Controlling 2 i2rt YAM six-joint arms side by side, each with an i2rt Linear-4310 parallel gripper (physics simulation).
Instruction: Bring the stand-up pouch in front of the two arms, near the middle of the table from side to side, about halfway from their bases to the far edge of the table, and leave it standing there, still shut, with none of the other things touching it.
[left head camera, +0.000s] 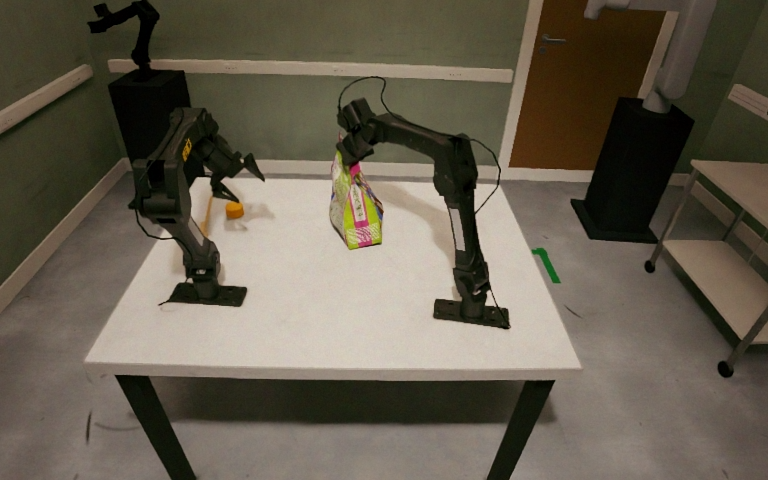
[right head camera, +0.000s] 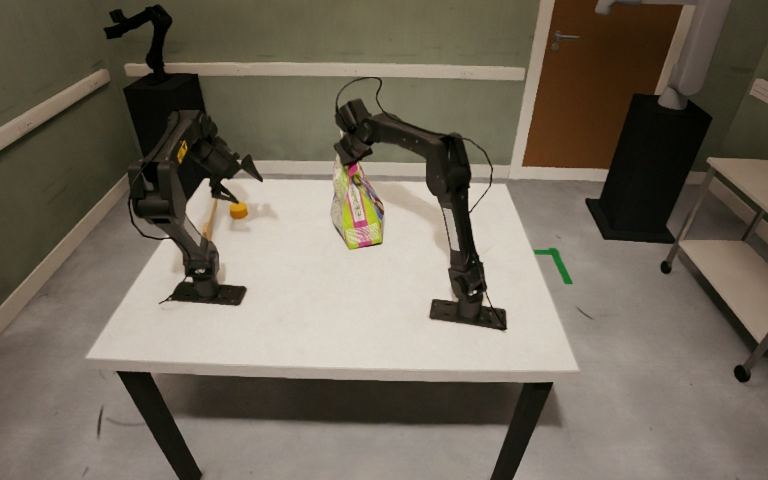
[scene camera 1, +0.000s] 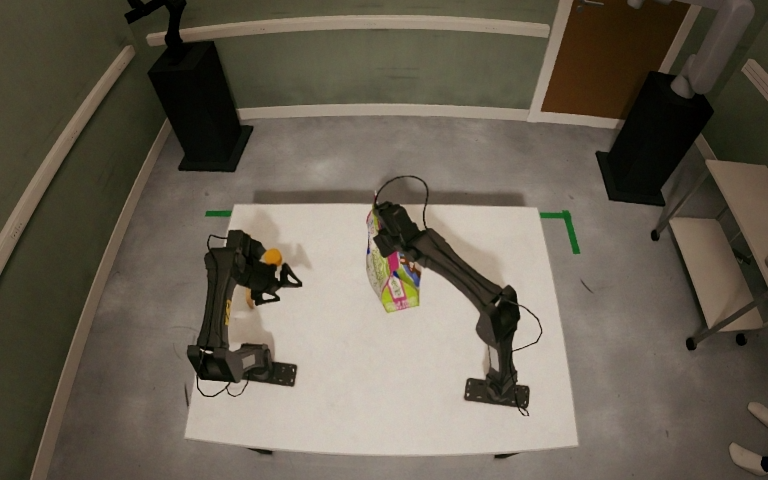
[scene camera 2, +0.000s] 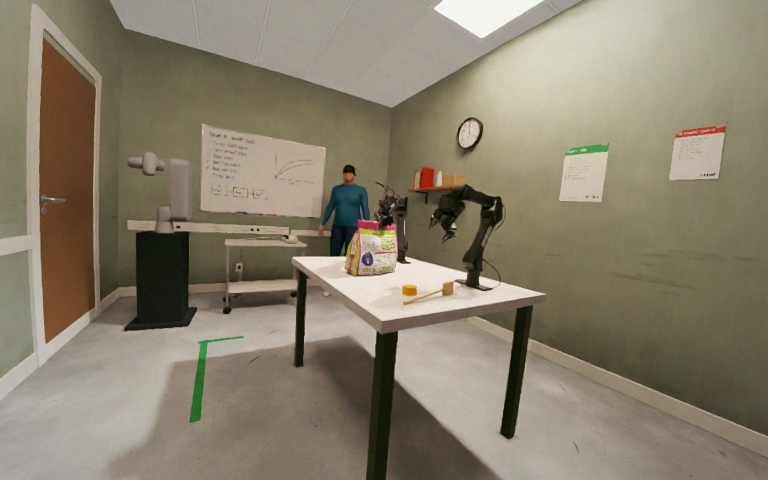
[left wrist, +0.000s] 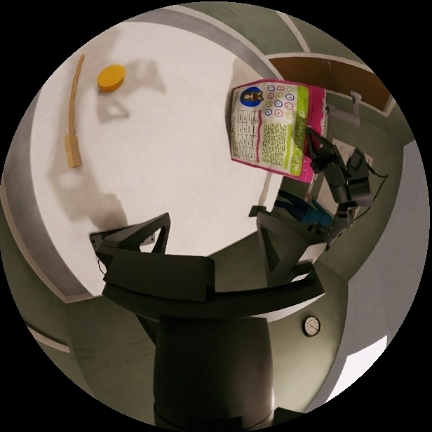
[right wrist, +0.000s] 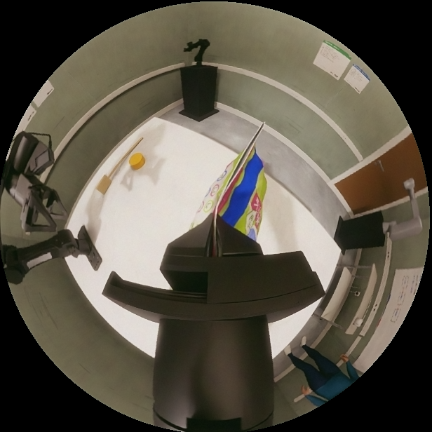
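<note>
The stand-up pouch (left head camera: 357, 209) (right head camera: 359, 209) (scene camera 1: 394, 289) (scene camera 2: 376, 255) (left wrist: 270, 125) (right wrist: 241, 192), green, white and pink, is upright near the middle of the table from side to side, its top closed. Its base is at the table top; whether it bears on it is hard to tell. My right gripper (left head camera: 353, 160) (right head camera: 350, 160) (right wrist: 213, 217) is shut on the pouch's top edge, fingertips partly hidden. My left gripper (left head camera: 250, 190) (right head camera: 249, 191) (scene camera 1: 289, 291) (left wrist: 212, 216) is open and empty, above the table, well to the left of the pouch in the head views.
An orange round block (left head camera: 234, 210) (scene camera 1: 272, 256) (scene camera 2: 409, 290) (left wrist: 111, 78) (right wrist: 137, 161) and a wooden mallet (right head camera: 207, 230) (scene camera 2: 447, 288) (left wrist: 72, 150) (right wrist: 104, 185) lie on the white table (left head camera: 328, 316) (scene camera 1: 339, 367) near my left arm, apart from the pouch.
</note>
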